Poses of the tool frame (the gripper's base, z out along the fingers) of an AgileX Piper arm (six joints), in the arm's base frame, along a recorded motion.
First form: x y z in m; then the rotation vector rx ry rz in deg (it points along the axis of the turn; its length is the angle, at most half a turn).
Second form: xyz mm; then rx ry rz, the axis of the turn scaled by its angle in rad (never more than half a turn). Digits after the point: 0 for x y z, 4 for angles.
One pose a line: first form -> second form
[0.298 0.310 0.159 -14.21 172.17 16.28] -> [298 310 159 -0.2480 3.0049 0.2841]
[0.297 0.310 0.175 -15.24 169.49 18.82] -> [297 310 175 -0.2660 2.9582 0.3285]
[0.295 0.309 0.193 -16.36 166.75 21.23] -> [295 309 193 -0.2855 2.9103 0.3705]
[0.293 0.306 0.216 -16.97 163.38 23.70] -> [293 306 216 -0.2962 2.8515 0.4136]
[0.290 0.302 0.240 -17.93 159.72 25.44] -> [290 302 240 -0.3129 2.7876 0.4440]
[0.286 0.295 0.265 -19.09 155.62 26.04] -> [286 295 265 -0.3332 2.7161 0.4545]
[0.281 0.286 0.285 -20.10 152.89 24.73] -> [281 286 285 -0.3508 2.6684 0.4316]
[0.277 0.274 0.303 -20.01 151.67 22.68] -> [277 274 303 -0.3492 2.6471 0.3958]
